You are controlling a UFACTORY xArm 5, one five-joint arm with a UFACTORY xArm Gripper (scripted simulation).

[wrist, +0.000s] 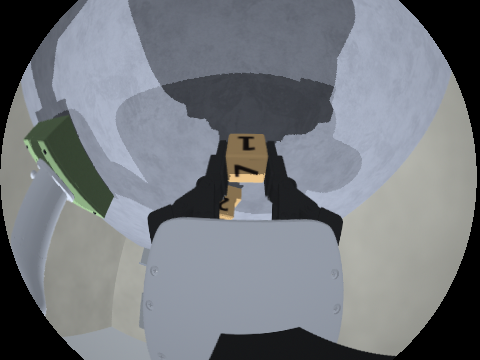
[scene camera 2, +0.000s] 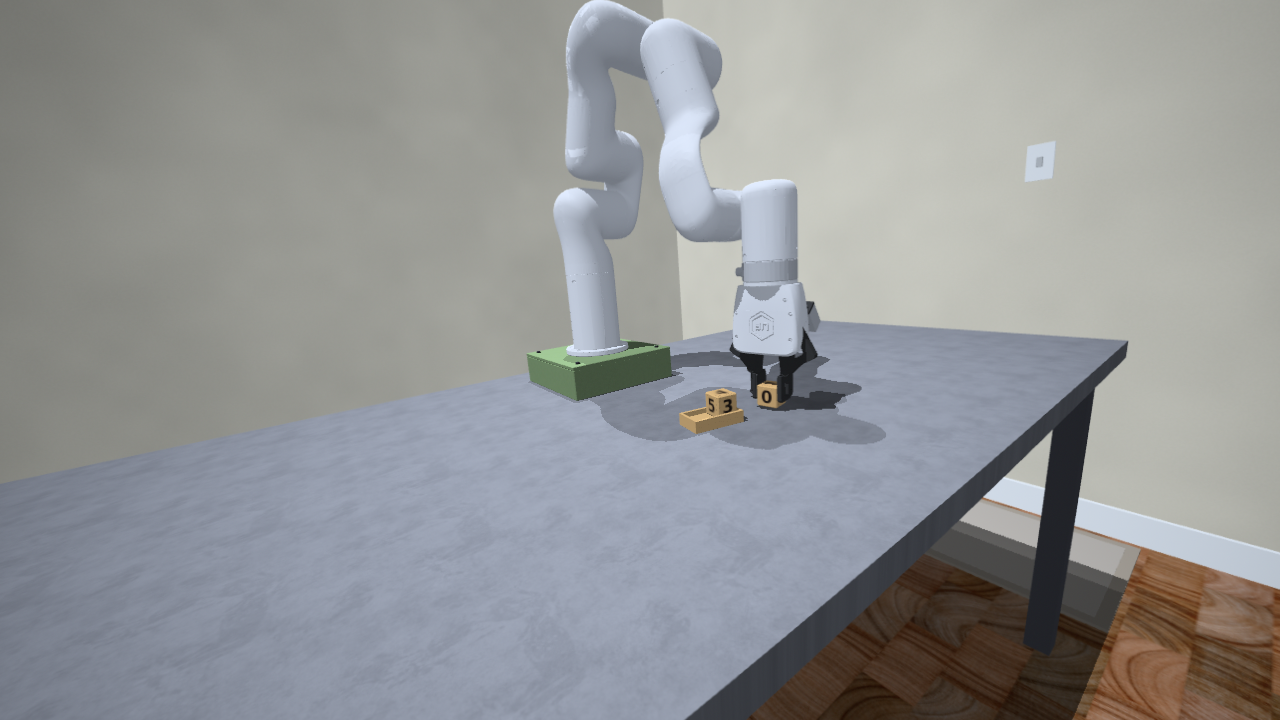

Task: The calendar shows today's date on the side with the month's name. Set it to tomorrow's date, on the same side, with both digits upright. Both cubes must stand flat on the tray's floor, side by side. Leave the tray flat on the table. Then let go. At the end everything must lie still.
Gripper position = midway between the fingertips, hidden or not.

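I can see a wooden calendar tray (scene camera 2: 698, 421). There is a wooden cube (scene camera 2: 721, 401), and there is a wooden cube (wrist: 246, 156). My gripper (scene camera 2: 771, 398) is in the scene with them, and I find my gripper (wrist: 246, 152) from the wrist too.
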